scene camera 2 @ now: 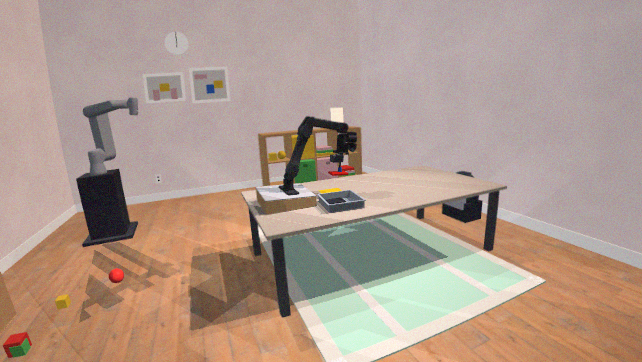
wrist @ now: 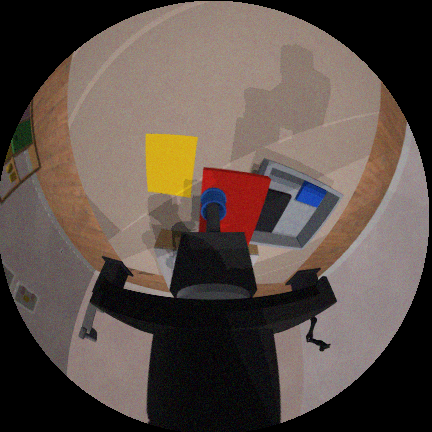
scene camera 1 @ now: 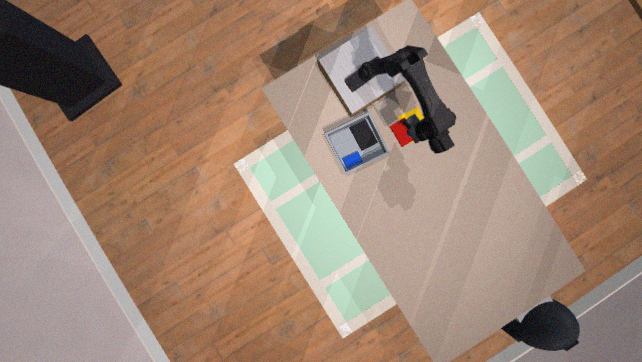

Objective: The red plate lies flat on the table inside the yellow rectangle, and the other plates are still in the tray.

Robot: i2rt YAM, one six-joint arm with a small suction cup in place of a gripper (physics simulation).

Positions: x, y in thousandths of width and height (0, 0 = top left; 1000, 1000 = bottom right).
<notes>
My suction cup (wrist: 492, 450) holds a red plate (wrist: 568, 446); nothing else touches it. A black plate (wrist: 638, 466) sits on a grey tray (scene camera 1: 532, 385). Also in view: a yellow rectangle (wrist: 392, 367).
The grey tray also shows in scene camera 2 (scene camera 2: 551, 557) and in the wrist view (wrist: 691, 520).
</notes>
